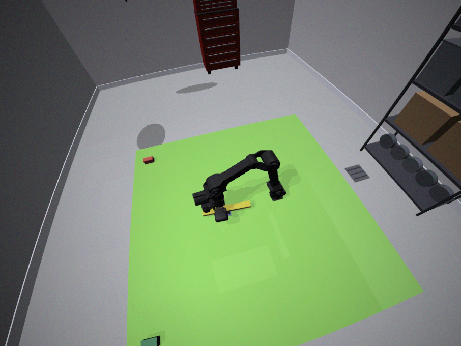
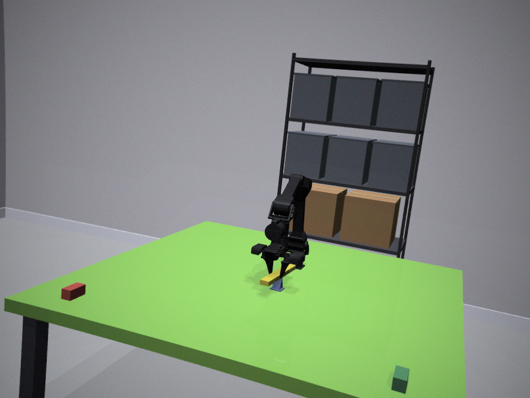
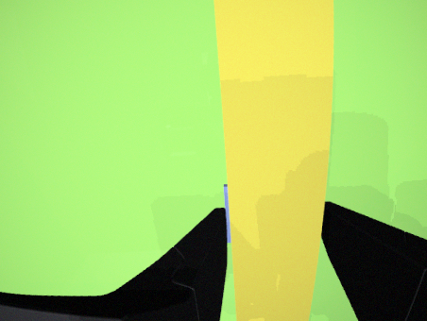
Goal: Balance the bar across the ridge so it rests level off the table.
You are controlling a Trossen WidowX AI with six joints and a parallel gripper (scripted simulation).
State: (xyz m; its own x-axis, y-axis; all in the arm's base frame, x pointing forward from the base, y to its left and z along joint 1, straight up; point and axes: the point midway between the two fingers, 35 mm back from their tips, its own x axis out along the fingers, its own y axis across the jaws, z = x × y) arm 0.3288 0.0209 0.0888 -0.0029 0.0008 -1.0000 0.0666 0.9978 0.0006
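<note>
Right now the yellow bar is 30 mm behind my gripper tip. Round my gripper tip: red block 520 mm to the right, 410 mm ahead, 40 mm below; green block 480 mm to the left, 410 mm ahead, 40 mm below.
</note>
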